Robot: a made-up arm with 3 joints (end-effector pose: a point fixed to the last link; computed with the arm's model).
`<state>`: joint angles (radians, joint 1 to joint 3).
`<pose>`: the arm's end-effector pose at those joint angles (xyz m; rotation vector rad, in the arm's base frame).
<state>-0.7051 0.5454 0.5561</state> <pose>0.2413 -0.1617 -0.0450 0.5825 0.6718 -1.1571</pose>
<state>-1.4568 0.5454 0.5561</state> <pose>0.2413 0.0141 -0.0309 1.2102 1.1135 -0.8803</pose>
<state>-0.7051 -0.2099 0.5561</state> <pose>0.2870 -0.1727 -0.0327 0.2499 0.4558 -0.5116</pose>
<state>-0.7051 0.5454 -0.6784</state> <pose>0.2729 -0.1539 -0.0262 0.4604 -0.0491 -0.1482</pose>
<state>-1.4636 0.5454 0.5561</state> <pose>0.2413 0.0156 -0.0302 1.2158 1.1173 -0.8771</pose>
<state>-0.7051 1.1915 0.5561</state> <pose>0.2145 -0.1297 -0.0429 0.8712 0.8340 -1.7150</pose>
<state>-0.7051 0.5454 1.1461</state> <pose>0.2242 -0.1542 -0.0423 0.5944 1.0297 -1.6356</pose>
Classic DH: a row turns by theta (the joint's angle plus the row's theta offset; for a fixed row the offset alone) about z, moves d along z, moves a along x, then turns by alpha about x. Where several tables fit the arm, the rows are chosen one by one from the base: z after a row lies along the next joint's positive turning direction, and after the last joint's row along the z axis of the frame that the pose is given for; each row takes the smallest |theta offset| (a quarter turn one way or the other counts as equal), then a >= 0, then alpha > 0; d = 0 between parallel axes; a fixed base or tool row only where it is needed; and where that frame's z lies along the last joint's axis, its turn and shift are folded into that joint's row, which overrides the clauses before.
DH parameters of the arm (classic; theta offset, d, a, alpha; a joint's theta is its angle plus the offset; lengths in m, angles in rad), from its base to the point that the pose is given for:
base (fixed): -1.5708 0.1849 0.0916 1.5708
joint 1: 0.3593 -0.2108 0.0863 1.8922
joint 2: 0.8715 0.2269 0.0286 -0.4774
joint 3: 1.281 -0.0627 -0.0323 -2.749
tool (fixed): -2.9 -0.0087 0 0

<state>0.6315 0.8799 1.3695</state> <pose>0.2080 -0.3155 0.1711 0.1242 -0.2391 -2.3000</pose>
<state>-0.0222 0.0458 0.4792</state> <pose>0.2735 -0.2946 0.0630 -0.2823 0.2410 -0.7878</pose>
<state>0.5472 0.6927 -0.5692</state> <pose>0.2649 -0.3161 0.1773 -0.7193 -0.1964 -0.3299</pose>
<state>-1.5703 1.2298 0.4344</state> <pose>0.2163 0.0569 0.0077 1.4484 1.5170 -1.3024</pose>
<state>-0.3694 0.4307 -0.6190</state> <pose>0.2770 -0.2209 0.0068 0.1006 -0.0446 -0.0804</pose>
